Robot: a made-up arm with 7 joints. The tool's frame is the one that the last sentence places. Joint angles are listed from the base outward.
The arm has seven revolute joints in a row. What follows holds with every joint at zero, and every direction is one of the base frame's.
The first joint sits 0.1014 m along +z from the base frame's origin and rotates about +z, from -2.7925 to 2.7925 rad.
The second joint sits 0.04 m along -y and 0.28 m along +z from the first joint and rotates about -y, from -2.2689 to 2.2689 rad.
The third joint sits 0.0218 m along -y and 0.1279 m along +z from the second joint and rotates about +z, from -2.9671 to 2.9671 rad.
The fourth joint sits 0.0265 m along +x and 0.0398 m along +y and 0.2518 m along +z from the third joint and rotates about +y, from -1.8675 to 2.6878 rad.
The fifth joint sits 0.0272 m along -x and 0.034 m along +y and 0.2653 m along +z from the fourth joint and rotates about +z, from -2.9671 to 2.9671 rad.
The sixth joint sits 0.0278 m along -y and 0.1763 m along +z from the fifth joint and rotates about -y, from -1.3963 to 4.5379 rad.
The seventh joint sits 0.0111 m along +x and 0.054 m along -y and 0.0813 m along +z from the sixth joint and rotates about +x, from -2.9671 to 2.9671 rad.
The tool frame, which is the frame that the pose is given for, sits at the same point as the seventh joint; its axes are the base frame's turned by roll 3.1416, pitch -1.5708 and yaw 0 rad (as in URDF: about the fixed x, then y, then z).
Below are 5 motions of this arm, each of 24 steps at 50 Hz.
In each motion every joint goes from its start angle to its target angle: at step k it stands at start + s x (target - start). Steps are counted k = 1, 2, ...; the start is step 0. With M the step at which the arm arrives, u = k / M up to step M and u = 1 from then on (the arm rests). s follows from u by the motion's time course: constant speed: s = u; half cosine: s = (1 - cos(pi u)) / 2; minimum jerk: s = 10 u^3 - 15 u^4 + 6 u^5.
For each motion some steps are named. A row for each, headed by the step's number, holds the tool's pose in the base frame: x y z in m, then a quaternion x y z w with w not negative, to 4 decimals.
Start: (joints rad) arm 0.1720 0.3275 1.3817 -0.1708 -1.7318 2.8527 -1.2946
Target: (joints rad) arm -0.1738 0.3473 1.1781 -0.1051 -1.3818 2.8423 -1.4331
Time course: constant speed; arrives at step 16
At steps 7, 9, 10, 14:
7: -0.3697 -0.1676 1.0218 -0.5570 -0.4555 0.4330 0.5430
9: -0.3772 -0.1476 1.0224 -0.5647 -0.4502 0.4223 0.5478
10: -0.3805 -0.1374 1.0227 -0.5684 -0.4475 0.4171 0.5502
14: -0.3906 -0.0962 1.0242 -0.5829 -0.4357 0.3966 0.5595

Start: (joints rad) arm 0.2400 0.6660 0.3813 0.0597 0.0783 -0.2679 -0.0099
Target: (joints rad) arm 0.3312 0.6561 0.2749 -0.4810 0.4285 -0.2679 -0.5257
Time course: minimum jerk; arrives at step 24
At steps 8, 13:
8: -0.5075 -0.1949 1.0973 -0.4598 -0.3310 -0.8121 0.1395
13: -0.5536 -0.2526 1.0362 -0.3209 -0.3900 -0.8586 0.0885

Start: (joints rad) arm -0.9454 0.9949 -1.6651 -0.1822 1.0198 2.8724 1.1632
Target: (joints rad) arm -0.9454 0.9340 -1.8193 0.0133 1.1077 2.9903 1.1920
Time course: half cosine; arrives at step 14
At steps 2, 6, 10, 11, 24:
2: -0.4052 0.4729 0.7931 -0.3133 0.8220 0.3993 0.2582
6: -0.4235 0.4495 0.8067 -0.3261 0.8123 0.4017 0.2691
10: -0.4458 0.4203 0.8187 -0.3418 0.8007 0.4011 0.2850
11: -0.4499 0.4149 0.8203 -0.3447 0.7985 0.4006 0.2882
24: -0.4554 0.4074 0.8223 -0.3486 0.7957 0.3996 0.2928

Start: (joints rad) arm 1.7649 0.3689 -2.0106 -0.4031 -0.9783 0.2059 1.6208
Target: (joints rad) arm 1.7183 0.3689 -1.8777 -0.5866 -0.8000 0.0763 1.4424
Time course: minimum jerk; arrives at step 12
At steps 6, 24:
6: -0.1803 -0.1986 1.1724 0.0361 0.6809 -0.6756 0.2805
24: -0.2226 -0.2072 1.1404 0.0009 0.6657 -0.6717 0.3249

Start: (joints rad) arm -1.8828 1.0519 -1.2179 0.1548 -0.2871 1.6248 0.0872
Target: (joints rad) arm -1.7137 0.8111 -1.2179 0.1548 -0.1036 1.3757 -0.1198
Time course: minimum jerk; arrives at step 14
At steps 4, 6, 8, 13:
4: 0.1756 0.6951 0.8298 -0.4641 0.0462 -0.0299 0.8841
6: 0.1394 0.6828 0.8677 -0.4426 0.0059 -0.0053 0.8967
8: 0.0970 0.6632 0.9116 -0.4119 -0.0415 0.0225 0.9100
13: 0.0405 0.6272 0.9701 -0.3602 -0.1047 0.0584 0.9251

